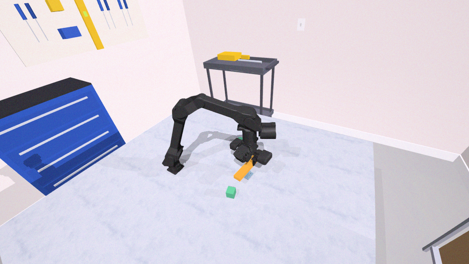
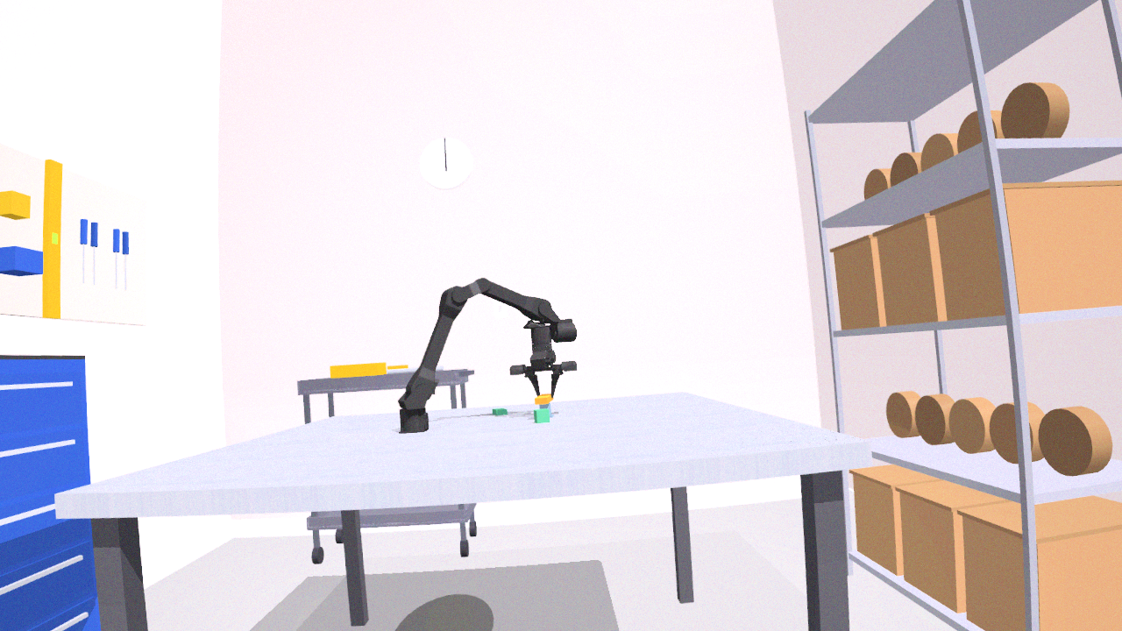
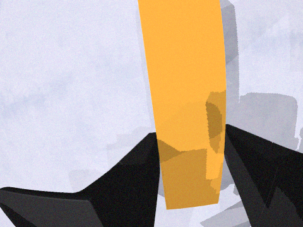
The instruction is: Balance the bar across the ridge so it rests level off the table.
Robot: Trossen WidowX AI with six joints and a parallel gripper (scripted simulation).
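My gripper tip is now 3 cm to the left of the orange bar. From my gripper tip the other things lie so: green cube 15 cm to the right, 3 cm below, 1 cm behind.
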